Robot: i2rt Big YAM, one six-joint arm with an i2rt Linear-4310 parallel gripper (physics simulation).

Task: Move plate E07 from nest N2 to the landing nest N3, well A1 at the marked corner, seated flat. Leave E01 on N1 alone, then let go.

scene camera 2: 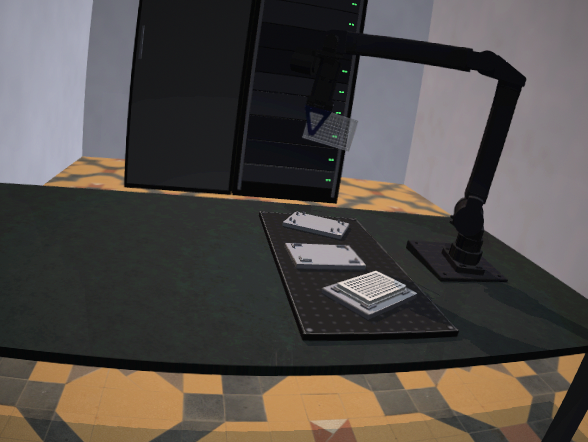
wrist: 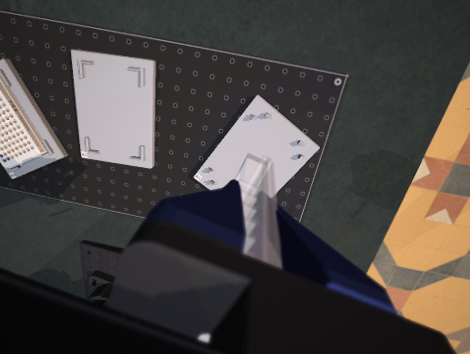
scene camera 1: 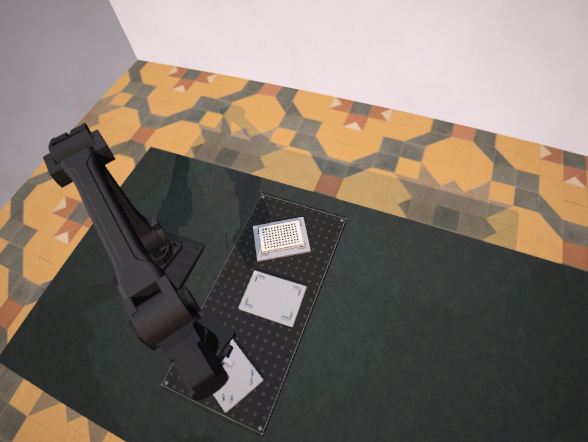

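Note:
My gripper (scene camera 1: 228, 352) (scene camera 2: 313, 131) (wrist: 243, 195) is shut on a clear plate (scene camera 2: 339, 133) (wrist: 261, 222), evidently E07, pinched between the blue fingers. The plate shows as a gridded face in scene camera 2 and as a narrow strip in the wrist view, so it hangs steeply tilted, high above the board. Below it is a pale nest with small posts (scene camera 1: 240, 380) (scene camera 2: 316, 224) (wrist: 280, 135). The middle nest with L-shaped corner guides (scene camera 1: 272, 298) (scene camera 2: 326, 255) (wrist: 114, 110) bears no plate. I cannot tell which is N2 or N3. White plate E01 (scene camera 1: 281, 236) (scene camera 2: 372, 286) (wrist: 15, 125) sits on N1.
The nests stand in a row on a black perforated board (scene camera 1: 270, 345) (scene camera 2: 320, 320) (wrist: 185, 100) on the dark green table (scene camera 1: 425, 325) (scene camera 2: 150, 275). The arm's base plate (scene camera 1: 189, 265) (scene camera 2: 429, 260) is beside the board. A cabinet (scene camera 2: 190, 100) and server rack (scene camera 2: 290, 150) stand behind the table.

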